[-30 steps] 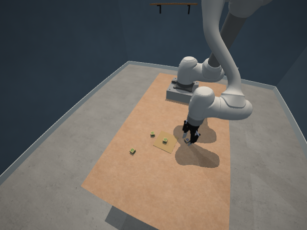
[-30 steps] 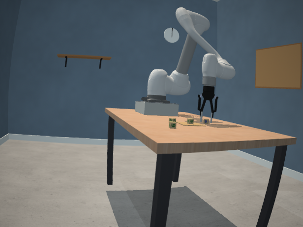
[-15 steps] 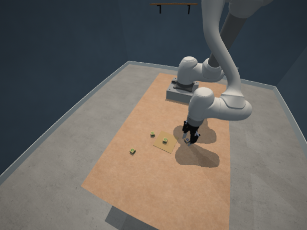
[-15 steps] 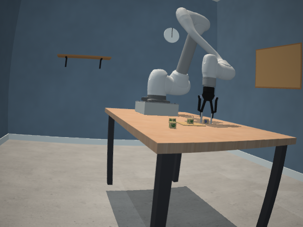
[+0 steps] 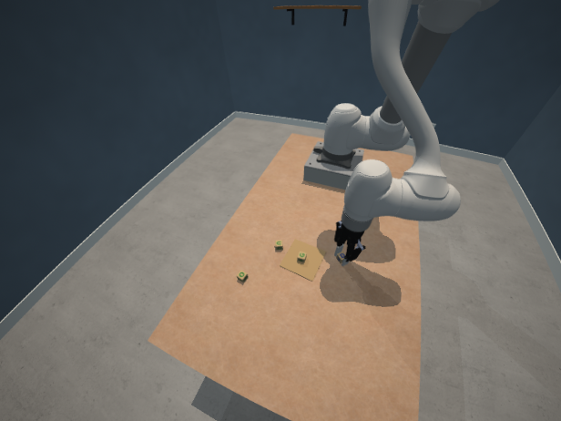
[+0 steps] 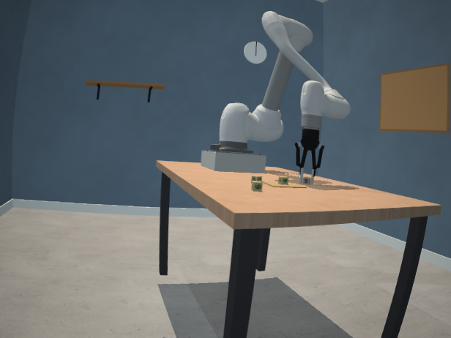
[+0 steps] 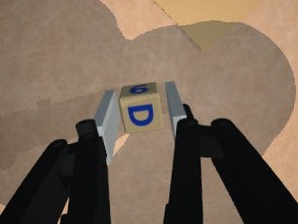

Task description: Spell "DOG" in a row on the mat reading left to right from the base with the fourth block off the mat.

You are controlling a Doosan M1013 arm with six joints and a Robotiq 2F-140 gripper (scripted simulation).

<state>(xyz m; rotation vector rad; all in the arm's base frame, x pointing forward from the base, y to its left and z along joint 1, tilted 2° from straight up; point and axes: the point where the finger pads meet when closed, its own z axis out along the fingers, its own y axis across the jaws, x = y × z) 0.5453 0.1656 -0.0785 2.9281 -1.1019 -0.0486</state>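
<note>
Now: the D block 20 mm below my hand. The rest, counted from my hand: G block 60 mm ahead, 140 mm to the right, 10 mm below; tan mat 50 mm ahead, 140 mm to the right, 30 mm below.
</note>
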